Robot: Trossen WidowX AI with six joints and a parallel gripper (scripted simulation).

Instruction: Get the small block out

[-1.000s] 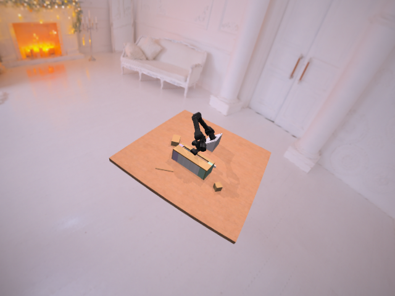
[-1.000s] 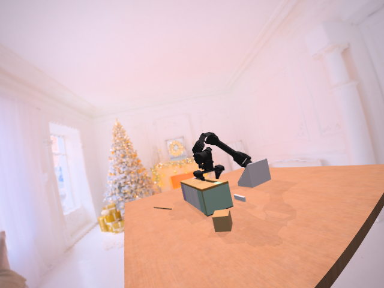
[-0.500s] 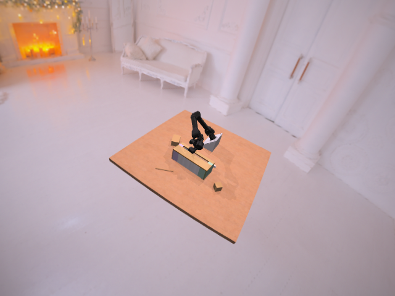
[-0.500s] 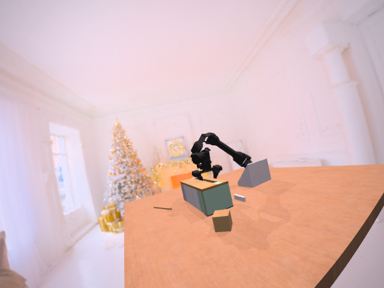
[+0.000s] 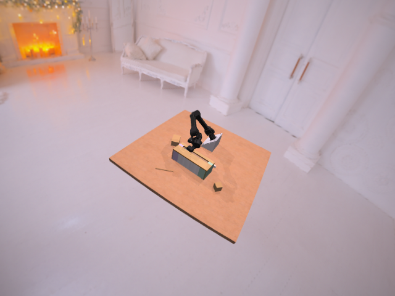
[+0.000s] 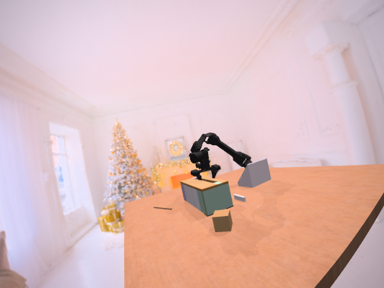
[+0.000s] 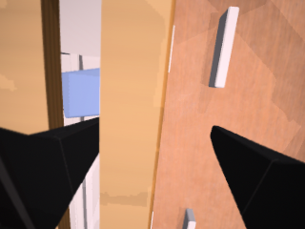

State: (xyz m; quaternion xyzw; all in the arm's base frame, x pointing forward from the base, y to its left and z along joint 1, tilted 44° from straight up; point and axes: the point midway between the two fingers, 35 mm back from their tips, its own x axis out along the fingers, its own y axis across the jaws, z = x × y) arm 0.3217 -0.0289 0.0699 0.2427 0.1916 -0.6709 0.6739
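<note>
Right now my gripper tip is 60 mm short of the small blue block and 20 mm to the left of it. Also, from my gripper tip: tan cube (390 mm to the left, 170 mm ahead, 60 mm below); thin stick (300 mm ahead, 90 mm to the right, 90 mm below).
</note>
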